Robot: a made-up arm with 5 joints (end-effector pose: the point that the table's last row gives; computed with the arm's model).
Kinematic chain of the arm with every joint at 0, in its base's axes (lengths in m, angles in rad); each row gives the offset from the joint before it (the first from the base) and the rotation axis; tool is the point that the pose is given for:
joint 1: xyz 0 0 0.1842 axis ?
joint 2: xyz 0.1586 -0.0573 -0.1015 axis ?
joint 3: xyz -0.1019 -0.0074 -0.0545 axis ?
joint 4: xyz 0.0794 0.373 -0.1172 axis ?
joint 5: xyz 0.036 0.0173 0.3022 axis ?
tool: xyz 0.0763 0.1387 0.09
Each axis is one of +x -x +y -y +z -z.
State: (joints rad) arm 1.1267 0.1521 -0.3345 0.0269 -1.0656
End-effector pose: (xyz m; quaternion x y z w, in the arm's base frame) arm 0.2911 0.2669 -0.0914 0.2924 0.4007 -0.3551 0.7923
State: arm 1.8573 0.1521 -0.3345 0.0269 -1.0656
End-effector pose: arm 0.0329 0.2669 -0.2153 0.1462 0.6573 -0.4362 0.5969
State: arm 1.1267 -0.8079 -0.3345 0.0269 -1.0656
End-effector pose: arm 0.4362 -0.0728 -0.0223 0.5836 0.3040 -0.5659 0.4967
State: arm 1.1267 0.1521 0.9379 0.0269 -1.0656
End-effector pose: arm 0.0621 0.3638 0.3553 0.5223 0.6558 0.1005 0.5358
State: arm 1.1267 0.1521 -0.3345 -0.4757 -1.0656
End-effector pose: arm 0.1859 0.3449 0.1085 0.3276 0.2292 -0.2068 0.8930
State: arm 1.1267 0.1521 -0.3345 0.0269 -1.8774
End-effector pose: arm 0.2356 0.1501 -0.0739 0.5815 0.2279 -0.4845 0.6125
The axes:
joint 1: +y
joint 2: -x
joint 3: +z
joint 4: +y
joint 5: -x

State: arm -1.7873 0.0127 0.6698 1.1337 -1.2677
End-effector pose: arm 0.1250 0.5437 0.4874 0.2664 -0.2248 0.2027 0.9151
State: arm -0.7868 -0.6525 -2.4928 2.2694 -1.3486
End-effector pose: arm 0.5735 -0.1106 -0.4256 -0.7151 -0.3741 0.2174 0.5491
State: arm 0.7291 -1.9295 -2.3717 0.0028 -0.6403
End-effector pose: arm -0.2519 -0.1618 -0.4427 -0.0729 -0.5580 0.8204 0.1009
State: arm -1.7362 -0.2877 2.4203 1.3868 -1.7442
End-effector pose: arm 0.3434 0.1205 -0.2798 -0.3498 -0.0787 0.1857 0.9149
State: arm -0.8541 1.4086 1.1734 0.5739 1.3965
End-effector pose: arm 0.2141 -0.0660 -0.4026 -0.9599 0.2260 0.1450 0.0801
